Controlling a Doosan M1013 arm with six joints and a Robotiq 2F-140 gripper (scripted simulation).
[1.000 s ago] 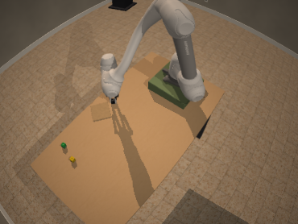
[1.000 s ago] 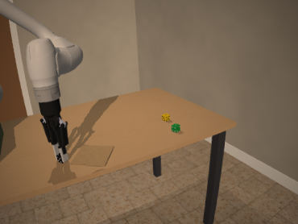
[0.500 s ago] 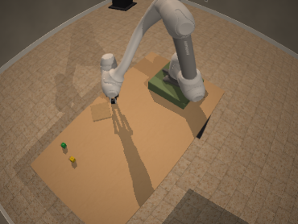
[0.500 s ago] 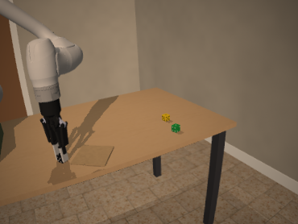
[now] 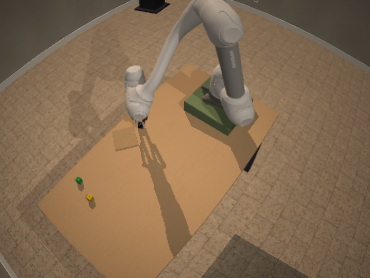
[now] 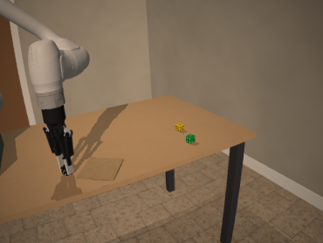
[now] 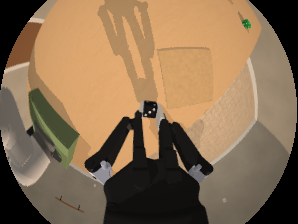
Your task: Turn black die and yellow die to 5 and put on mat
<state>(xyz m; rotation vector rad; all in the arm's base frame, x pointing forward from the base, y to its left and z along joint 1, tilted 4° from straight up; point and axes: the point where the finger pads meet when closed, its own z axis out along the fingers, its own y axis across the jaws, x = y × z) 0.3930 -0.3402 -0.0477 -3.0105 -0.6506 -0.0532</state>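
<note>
My hand is 120 mm short of the mat, 40 mm to the left of it and 40 mm above it. The rest, counted from my hand: black die 20 mm below; green die 500 mm ahead, 120 mm to the right, 30 mm below; yellow die 550 mm ahead, 30 mm below.
</note>
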